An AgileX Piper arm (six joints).
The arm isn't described. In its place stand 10 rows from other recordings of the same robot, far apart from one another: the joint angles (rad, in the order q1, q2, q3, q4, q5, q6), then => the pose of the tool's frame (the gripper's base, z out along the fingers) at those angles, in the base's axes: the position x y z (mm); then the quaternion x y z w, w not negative.
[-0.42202 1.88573 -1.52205 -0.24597 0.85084 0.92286] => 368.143, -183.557, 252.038, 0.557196, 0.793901, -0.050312, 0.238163
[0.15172 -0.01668 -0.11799 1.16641 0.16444 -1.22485] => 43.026, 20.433, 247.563, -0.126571, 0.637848, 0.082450, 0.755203
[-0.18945 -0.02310 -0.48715 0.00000 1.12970 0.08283] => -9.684, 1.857, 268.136, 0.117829, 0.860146, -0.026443, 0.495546
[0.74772 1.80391 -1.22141 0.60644 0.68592 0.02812] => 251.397, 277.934, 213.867, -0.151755, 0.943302, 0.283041, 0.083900
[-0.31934 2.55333 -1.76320 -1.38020 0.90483 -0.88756] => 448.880, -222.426, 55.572, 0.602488, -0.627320, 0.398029, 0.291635
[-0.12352 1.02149 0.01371 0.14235 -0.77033 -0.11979] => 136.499, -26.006, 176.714, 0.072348, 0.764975, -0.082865, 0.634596
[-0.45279 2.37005 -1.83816 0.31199 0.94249 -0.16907] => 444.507, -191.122, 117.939, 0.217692, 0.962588, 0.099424, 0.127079
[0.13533 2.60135 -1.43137 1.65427 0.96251 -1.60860] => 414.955, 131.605, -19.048, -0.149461, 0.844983, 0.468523, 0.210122
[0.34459 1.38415 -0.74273 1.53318 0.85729 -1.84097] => 221.122, 152.411, 260.848, -0.448522, 0.695082, 0.370668, 0.422250
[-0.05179 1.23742 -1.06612 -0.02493 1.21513 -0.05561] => 219.796, -13.523, 315.696, -0.004611, 0.990711, -0.019412, 0.134510
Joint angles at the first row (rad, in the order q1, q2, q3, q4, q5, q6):
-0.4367 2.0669 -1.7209 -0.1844 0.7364 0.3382
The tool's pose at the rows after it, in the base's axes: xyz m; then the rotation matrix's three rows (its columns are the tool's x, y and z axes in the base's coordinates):
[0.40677, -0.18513, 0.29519], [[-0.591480, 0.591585, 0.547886], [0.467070, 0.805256, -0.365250], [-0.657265, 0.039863, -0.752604]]
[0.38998, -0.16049, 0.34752], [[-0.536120, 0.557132, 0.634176], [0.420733, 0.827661, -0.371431], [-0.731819, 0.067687, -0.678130]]
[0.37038, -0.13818, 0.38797], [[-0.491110, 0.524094, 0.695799], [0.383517, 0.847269, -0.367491], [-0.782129, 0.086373, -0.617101]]
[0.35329, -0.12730, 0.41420], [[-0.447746, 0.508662, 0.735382], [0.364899, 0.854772, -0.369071], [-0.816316, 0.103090, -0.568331]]
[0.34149, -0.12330, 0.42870], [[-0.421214, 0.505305, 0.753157], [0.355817, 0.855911, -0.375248], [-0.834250, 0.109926, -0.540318]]
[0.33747, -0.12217, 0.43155], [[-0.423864, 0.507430, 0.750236], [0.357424, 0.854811, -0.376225], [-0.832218, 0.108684, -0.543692]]
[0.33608, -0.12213, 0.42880], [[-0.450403, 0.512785, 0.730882], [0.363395, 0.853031, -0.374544], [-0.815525, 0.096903, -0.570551]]
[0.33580, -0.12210, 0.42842], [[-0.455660, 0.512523, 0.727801], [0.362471, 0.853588, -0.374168], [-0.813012, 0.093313, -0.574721]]
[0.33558, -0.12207, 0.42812], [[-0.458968, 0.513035, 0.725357], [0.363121, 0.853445, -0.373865], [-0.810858, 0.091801, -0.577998]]
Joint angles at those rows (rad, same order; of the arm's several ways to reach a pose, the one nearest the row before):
-0.4024 1.9337 -1.7209 -0.1806 0.7431 0.3347
-0.3643 1.8113 -1.7208 -0.1774 0.7567 0.3347
-0.3287 1.7088 -1.7208 -0.1764 0.7782 0.3338
-0.3163 1.6392 -1.7209 -0.1733 0.7861 0.3338
-0.3157 1.5986 -1.7209 -0.1734 0.7928 0.3329
-0.3157 1.5875 -1.7209 -0.1733 0.8080 0.3317
-0.3157 1.5886 -1.7209 -0.1742 0.8401 0.3258
-0.3157 1.5886 -1.7209 -0.1742 0.8453 0.3225
-0.3157 1.5886 -1.7209 -0.1742 0.8494 0.3216

